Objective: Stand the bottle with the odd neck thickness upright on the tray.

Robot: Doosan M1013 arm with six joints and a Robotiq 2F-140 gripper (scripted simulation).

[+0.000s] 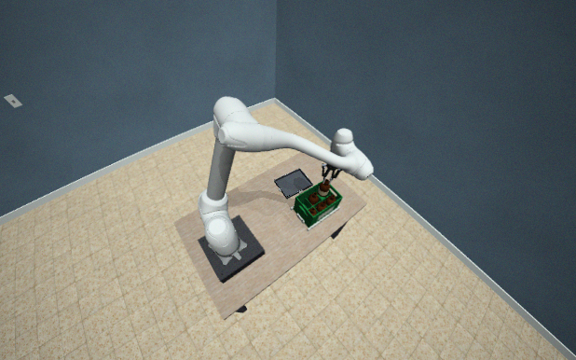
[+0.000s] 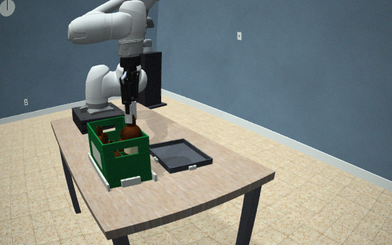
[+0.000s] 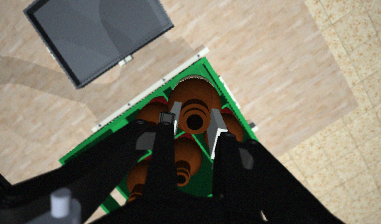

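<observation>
The brown bottle is 90 mm below my hand. The rest, counted from my hand: dark tray (250 mm to the left, 240 mm below, 40 mm behind); green crate (170 mm below, 100 mm behind, 30 mm to the right).
</observation>
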